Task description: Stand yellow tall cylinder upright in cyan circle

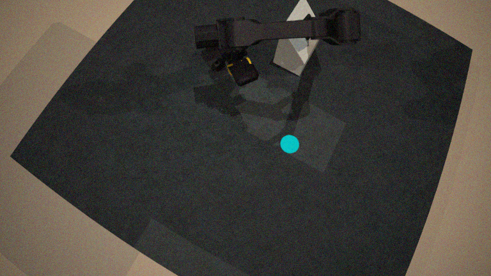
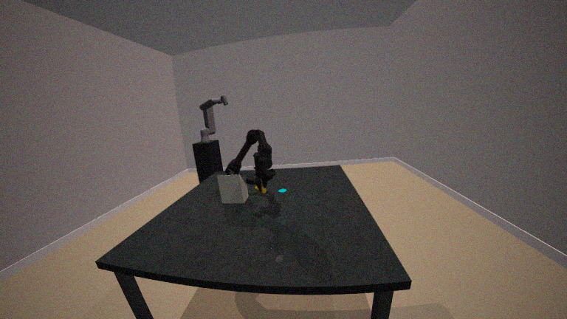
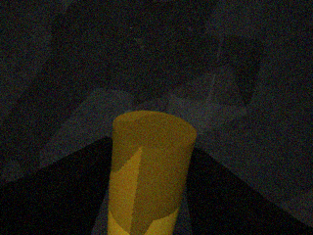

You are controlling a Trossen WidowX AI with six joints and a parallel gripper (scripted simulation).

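Right now the cyan circle is 50 mm ahead of my gripper tip, 260 mm to the left of it and 120 mm below it. Round my gripper tip: yellow tall cylinder 20 mm behind, 10 mm to the left.
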